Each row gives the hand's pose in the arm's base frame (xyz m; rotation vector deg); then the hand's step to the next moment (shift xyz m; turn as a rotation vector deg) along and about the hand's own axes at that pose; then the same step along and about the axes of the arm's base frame.
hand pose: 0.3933 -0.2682 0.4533 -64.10 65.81 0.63
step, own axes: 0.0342 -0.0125 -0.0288 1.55 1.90 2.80
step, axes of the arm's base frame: 0.0021 -0.0439 -0.0151 1.73 2.12 -2.52
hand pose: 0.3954 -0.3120 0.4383 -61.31 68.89 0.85
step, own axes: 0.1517 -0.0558 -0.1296 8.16 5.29 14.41
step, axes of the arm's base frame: -0.0029 -0.1941 -0.0725 11.32 8.40 -10.18
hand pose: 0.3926 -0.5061 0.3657 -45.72 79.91 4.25
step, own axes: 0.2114 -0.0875 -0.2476 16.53 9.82 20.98
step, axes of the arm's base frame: -0.1196 -0.2826 -0.1396 16.44 11.94 -19.92
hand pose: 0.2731 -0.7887 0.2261 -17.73 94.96 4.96
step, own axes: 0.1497 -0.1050 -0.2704 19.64 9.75 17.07
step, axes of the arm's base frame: -0.2463 -0.1877 -0.1034 12.44 10.47 -22.53
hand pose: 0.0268 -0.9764 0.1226 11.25 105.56 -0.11
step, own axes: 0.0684 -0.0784 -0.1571 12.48 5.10 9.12
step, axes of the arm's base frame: -0.1787 -0.0519 -0.0295 6.11 5.76 -13.95
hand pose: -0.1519 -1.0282 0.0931 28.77 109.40 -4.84
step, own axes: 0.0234 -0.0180 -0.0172 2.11 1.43 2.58
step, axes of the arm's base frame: -0.0290 -0.0042 -0.0176 2.16 1.19 -2.66
